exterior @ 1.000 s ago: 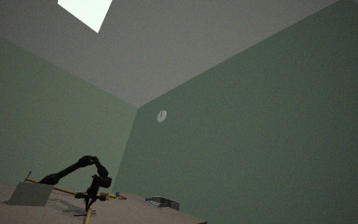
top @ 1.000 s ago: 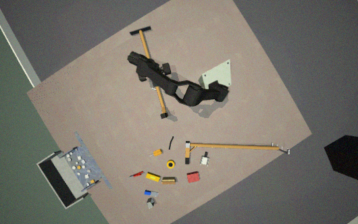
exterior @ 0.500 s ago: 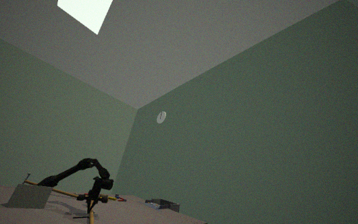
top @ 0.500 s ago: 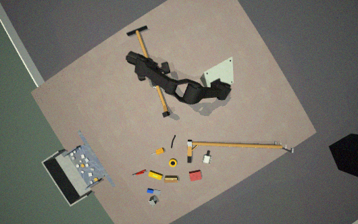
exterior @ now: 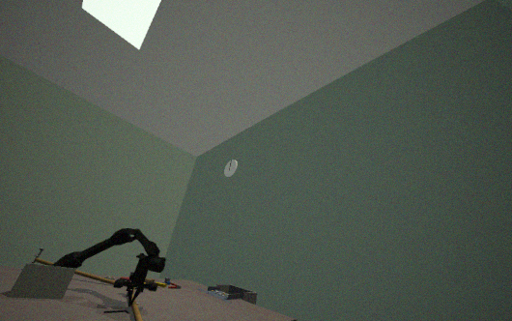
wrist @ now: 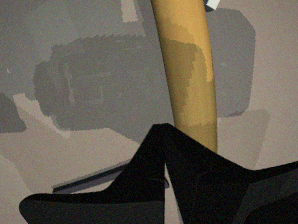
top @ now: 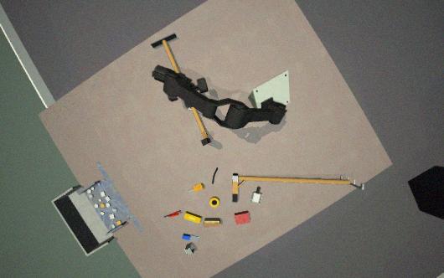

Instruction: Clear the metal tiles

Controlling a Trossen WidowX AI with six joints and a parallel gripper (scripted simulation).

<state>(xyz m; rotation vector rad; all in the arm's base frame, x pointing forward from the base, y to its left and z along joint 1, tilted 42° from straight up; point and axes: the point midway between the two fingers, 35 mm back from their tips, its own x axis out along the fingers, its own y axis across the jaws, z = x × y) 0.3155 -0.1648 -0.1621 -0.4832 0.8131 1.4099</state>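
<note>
Now: gripper tip 40 mm to the left of the hex key, 30 mm past it and 10 mm above it. Also, from my gripper tip: long orange-handled tool 660 mm to the left, 230 mm behind, 30 mm above; then yellow ring 560 mm to the left, 150 mm ahead; then yellow block 590 mm to the left, 300 mm ahead.
</note>
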